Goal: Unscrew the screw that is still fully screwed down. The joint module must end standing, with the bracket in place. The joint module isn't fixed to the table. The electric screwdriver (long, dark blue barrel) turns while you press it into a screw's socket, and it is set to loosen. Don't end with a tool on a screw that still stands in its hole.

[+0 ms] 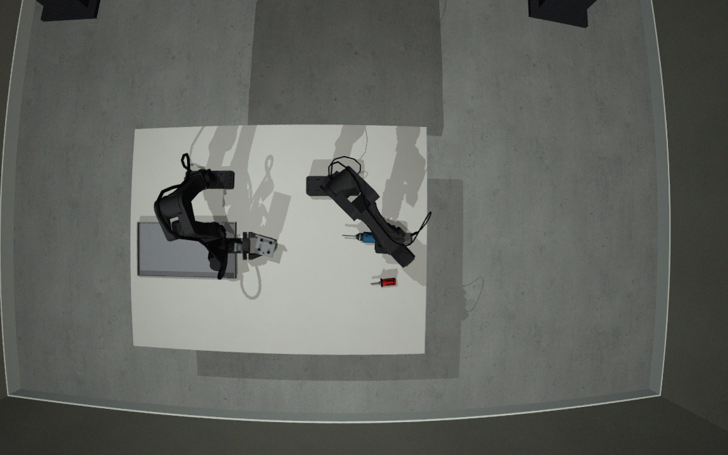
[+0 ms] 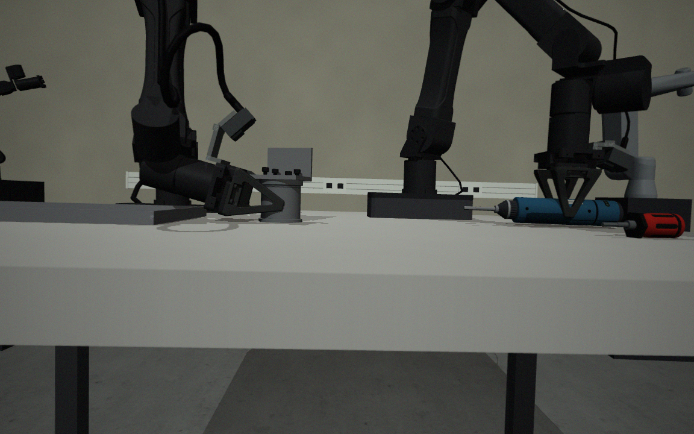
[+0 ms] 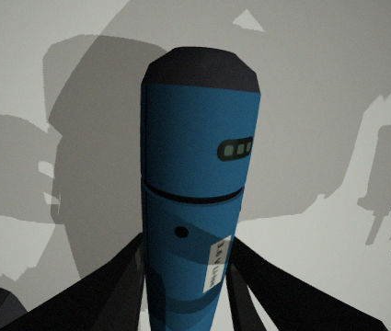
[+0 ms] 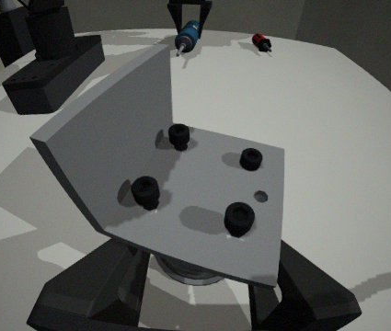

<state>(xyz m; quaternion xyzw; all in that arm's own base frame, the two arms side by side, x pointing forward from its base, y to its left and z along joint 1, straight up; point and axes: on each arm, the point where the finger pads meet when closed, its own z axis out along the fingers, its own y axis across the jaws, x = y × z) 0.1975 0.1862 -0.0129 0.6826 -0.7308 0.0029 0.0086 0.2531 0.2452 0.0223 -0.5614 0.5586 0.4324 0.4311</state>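
My right hand is right at the joint module. Round my right hand: flat grey plate: 40 mm ahead, 340 mm to the right, 20 mm below; grey l-shaped bracket: 50 mm above; screwdriver bit: 60 mm behind, 300 mm to the left.
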